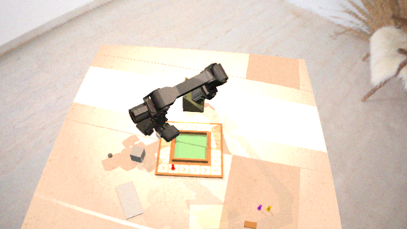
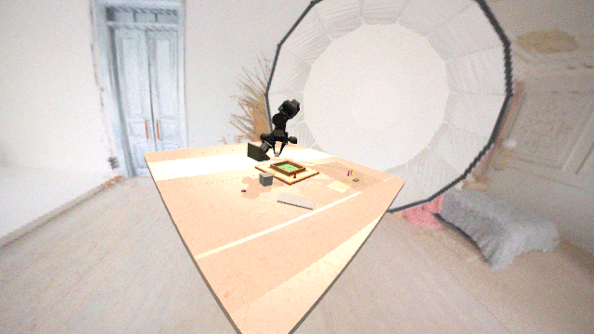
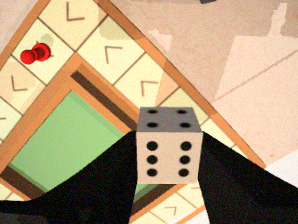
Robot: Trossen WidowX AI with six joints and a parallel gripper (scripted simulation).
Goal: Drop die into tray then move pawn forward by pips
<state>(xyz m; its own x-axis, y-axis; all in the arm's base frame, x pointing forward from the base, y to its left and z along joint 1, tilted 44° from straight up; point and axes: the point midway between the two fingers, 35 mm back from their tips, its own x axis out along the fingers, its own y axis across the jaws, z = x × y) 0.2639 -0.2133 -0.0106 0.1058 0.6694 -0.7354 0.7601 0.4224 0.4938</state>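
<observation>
My gripper tip is now 100 mm short of the red pawn, 50 mm to the right of it and 100 mm above it. The rest, counted from my gripper tip: grey block (30 mm ahead, 100 mm to the right, 100 mm below); white die (right at my gripper tip); green dice tray (10 mm behind, 130 mm to the left, 120 mm below).
</observation>
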